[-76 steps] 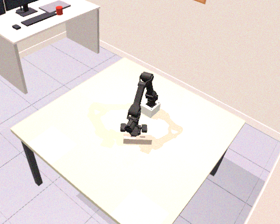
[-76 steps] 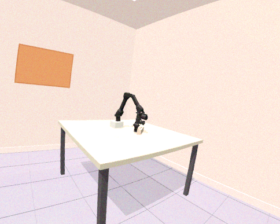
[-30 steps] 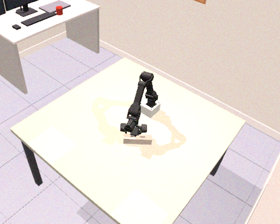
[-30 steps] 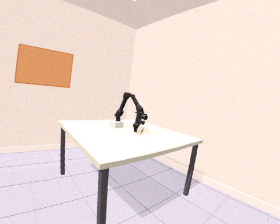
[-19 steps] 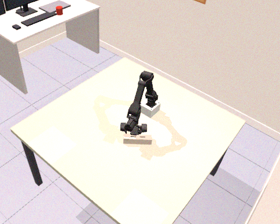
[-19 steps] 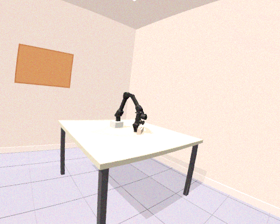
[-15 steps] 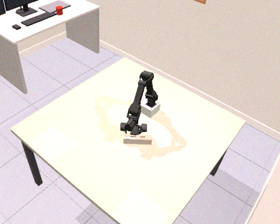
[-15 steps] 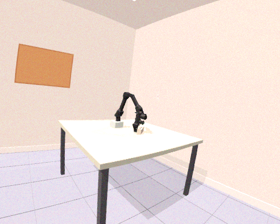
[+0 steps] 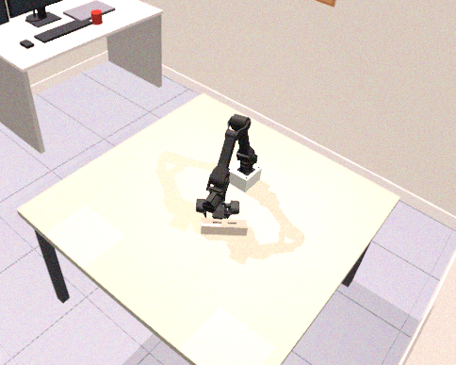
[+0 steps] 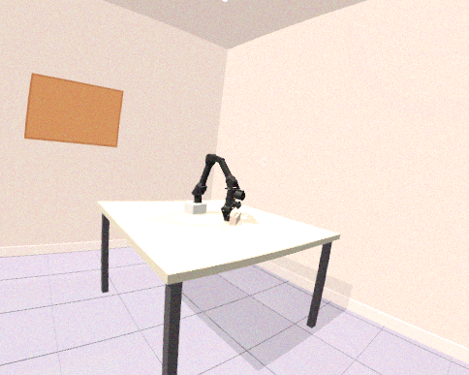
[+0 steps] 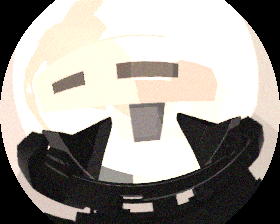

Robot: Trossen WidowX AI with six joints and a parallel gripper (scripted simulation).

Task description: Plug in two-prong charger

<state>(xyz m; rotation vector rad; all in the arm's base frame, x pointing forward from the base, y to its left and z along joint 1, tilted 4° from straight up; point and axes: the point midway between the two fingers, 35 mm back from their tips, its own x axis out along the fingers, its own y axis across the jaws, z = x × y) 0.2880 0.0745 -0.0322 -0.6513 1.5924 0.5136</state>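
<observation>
Now: gripper tip 2 cm to the right of the grey charger, 2 cm short of it and 1 cm below it.
</observation>
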